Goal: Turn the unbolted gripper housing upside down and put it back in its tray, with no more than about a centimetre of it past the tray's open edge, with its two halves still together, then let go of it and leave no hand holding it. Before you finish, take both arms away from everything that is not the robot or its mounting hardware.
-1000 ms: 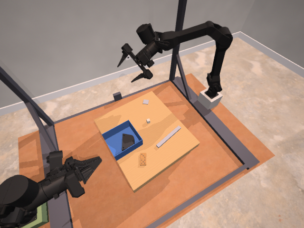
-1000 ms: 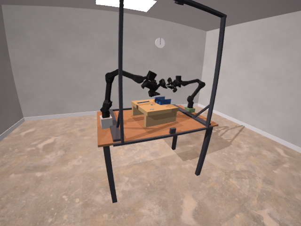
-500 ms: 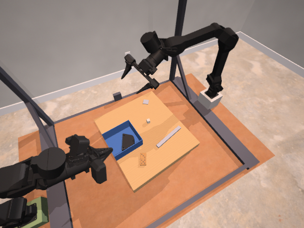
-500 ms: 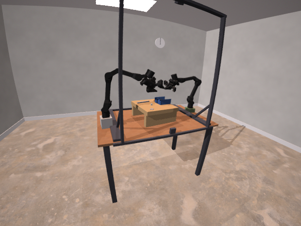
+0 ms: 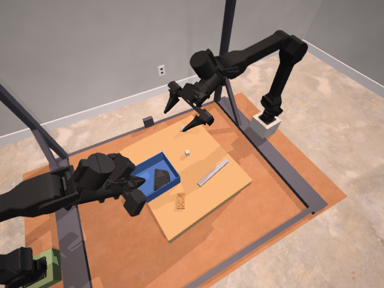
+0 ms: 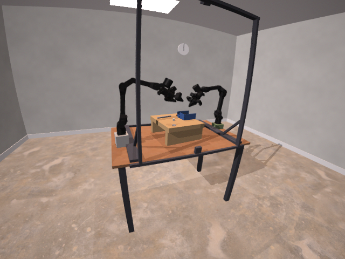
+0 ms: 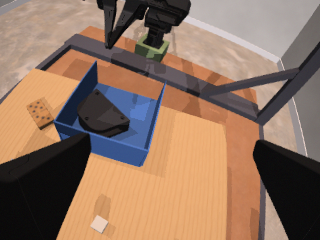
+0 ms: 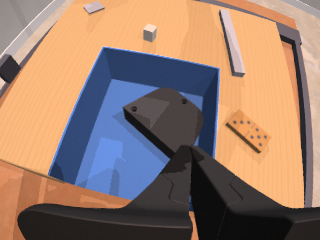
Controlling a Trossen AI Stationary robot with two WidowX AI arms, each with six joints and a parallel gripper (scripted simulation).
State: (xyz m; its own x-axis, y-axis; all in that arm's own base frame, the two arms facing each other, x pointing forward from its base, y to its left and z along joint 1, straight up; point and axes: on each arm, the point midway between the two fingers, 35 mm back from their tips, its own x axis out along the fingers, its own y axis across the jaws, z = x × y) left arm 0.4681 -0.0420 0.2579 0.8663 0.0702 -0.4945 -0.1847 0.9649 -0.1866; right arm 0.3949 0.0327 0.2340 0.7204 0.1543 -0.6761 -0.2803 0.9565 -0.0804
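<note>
Now: the gripper housing 100 mm below my right hand, 80 mm to the left of it and 10 mm behind it. From my right hand the other things lie so: wooden platform: 190 mm below, 180 mm to the left, 30 mm behind; blue tray: 110 mm below, 100 mm to the left, 30 mm behind; small cube: 220 mm to the left, 120 mm below, 60 mm behind.
</note>
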